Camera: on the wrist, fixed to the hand. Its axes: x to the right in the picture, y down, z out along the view.
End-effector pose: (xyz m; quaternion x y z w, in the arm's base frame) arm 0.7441 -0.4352 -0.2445 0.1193 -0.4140 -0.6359 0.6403
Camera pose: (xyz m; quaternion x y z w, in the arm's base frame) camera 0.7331 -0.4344 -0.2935 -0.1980 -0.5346 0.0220 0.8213
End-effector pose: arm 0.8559 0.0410 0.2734 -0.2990 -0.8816 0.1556 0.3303
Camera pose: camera 0.8646 0.0000 0.3010 -0.7529 -0.4438 0.4829 0.0547
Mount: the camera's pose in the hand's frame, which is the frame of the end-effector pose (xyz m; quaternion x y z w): -0.0176 -0.0410 -0.0230 0.1243 -0.1256 0.6821 0.7096
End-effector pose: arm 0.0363 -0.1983 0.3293 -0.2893 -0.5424 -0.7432 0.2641
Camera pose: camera 0.0162 -0.2078 0.2843 -0.6358 -0.3131 -0.2435 0.6622
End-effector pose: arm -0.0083 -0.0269 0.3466 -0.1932 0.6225 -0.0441 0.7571
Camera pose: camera -0.0271 -0.0647 0.3737 0.3761 0.4729 0.4320 0.6695
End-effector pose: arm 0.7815 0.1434 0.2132 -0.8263 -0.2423 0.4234 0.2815
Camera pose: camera 0.7849 0.1559 0.2617 0.6634 -0.4090 -0.6264 0.0168
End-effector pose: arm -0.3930 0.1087 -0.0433 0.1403 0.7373 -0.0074 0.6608
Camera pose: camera -0.4227 0.0704 -0.0304 0.6837 0.3436 0.3362 0.5491
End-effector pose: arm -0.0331 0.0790 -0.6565 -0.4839 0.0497 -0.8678 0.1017
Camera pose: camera -0.0489 0.1226 -0.6756 -0.4058 0.2447 -0.4918 0.7305
